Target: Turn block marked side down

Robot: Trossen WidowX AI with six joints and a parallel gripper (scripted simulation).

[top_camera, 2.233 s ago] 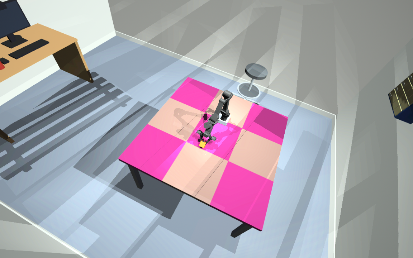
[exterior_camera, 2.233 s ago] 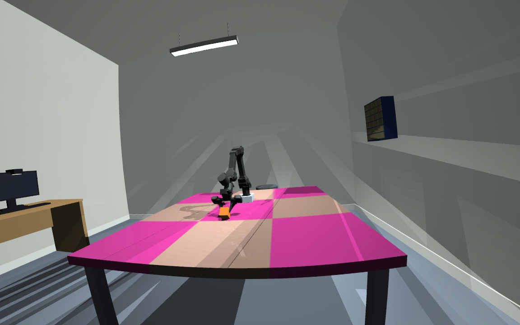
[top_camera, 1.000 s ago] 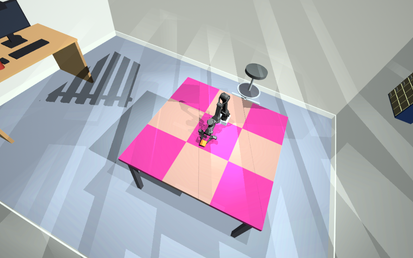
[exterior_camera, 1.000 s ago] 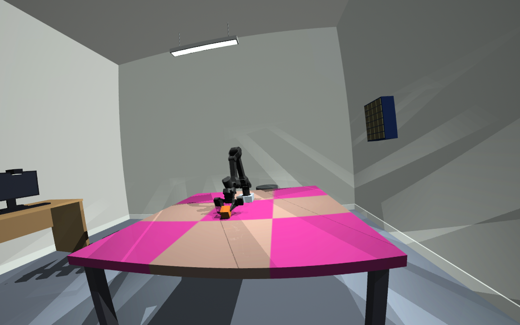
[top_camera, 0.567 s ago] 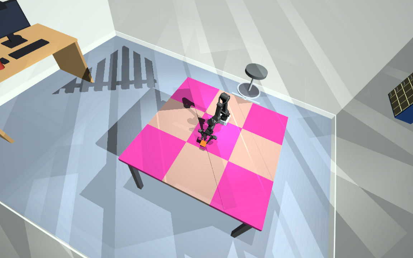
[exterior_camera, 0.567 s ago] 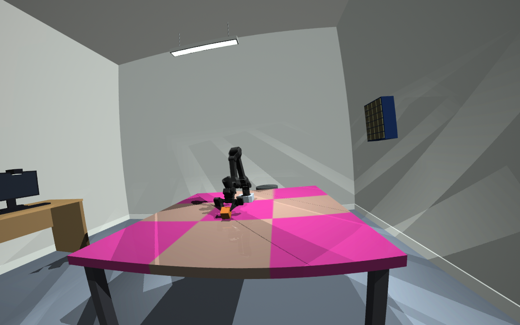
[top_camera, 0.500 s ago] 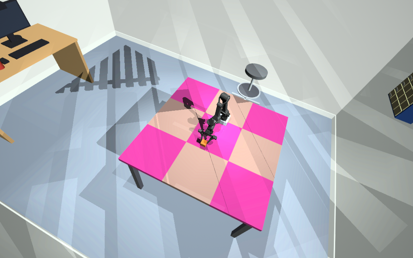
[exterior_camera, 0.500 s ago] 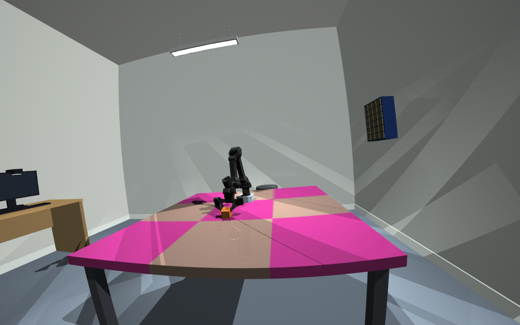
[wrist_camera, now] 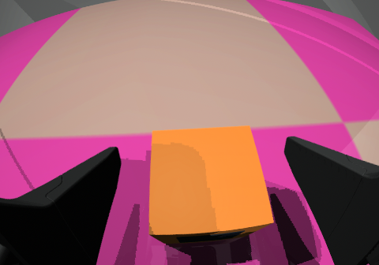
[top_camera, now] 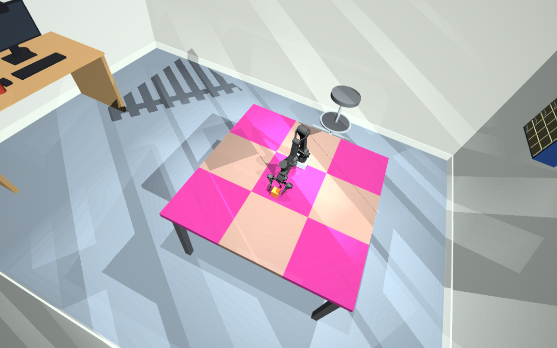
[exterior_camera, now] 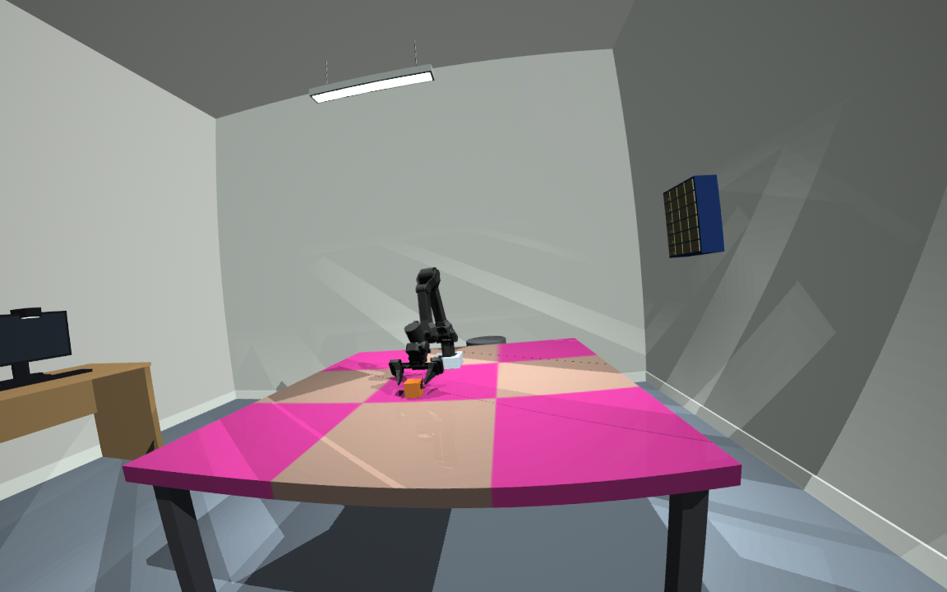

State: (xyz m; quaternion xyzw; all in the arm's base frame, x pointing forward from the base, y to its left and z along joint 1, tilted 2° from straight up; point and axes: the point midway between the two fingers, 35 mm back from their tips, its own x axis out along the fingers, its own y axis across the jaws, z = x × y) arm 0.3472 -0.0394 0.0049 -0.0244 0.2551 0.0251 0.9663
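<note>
Now: gripper tip 30 mm past the orange block and 20 mm above it.
</note>
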